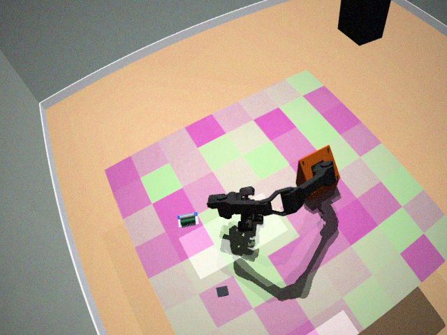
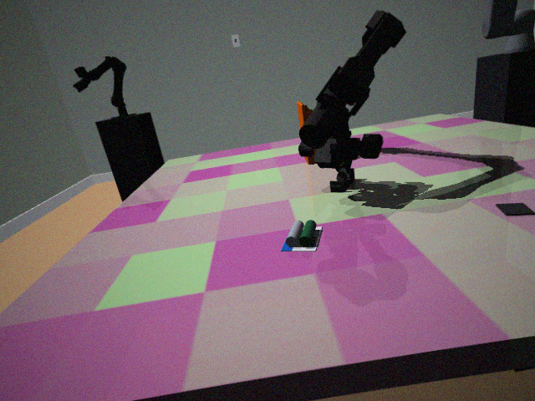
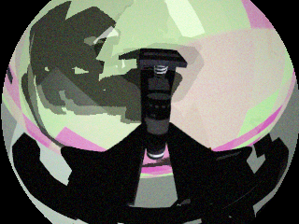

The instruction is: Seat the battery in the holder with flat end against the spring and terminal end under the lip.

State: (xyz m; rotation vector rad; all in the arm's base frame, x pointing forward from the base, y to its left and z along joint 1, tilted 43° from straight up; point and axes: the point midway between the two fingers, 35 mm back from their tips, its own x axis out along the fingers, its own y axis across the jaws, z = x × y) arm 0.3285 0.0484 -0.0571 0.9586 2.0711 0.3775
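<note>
The battery is 1 cm above my gripper tip.
</note>
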